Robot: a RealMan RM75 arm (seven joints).
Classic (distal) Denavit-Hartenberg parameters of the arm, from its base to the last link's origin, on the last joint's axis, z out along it. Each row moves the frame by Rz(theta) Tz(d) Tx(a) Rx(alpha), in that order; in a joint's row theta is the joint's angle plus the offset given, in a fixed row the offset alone. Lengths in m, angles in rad.
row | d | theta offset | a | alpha
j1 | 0.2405 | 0 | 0 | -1.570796
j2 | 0 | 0 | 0 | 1.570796
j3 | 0.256 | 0 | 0 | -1.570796
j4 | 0 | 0 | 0 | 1.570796
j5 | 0.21 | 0 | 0 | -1.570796
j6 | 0 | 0 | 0 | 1.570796
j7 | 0.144 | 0 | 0 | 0
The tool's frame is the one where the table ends.
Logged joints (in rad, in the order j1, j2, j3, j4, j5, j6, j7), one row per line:
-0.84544 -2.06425 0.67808 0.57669 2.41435 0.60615 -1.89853
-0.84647 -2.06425 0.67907 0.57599 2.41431 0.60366 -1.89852
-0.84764 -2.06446 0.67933 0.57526 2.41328 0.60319 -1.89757
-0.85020 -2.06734 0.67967 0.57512 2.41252 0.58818 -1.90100
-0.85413 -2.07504 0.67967 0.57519 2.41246 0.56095 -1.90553
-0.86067 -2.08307 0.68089 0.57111 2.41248 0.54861 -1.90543
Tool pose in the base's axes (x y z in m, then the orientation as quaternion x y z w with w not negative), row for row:
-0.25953 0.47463 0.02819 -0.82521 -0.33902 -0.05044 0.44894
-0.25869 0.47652 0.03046 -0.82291 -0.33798 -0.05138 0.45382
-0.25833 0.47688 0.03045 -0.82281 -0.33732 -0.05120 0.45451
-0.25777 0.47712 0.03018 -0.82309 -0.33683 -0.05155 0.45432
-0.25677 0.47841 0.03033 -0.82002 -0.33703 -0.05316 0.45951
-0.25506 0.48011 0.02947 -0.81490 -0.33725 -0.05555 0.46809
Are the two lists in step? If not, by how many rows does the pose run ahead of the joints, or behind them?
The pose runs 1 row behind the joints: the pose in row i belongs to the joints in row i - 1.
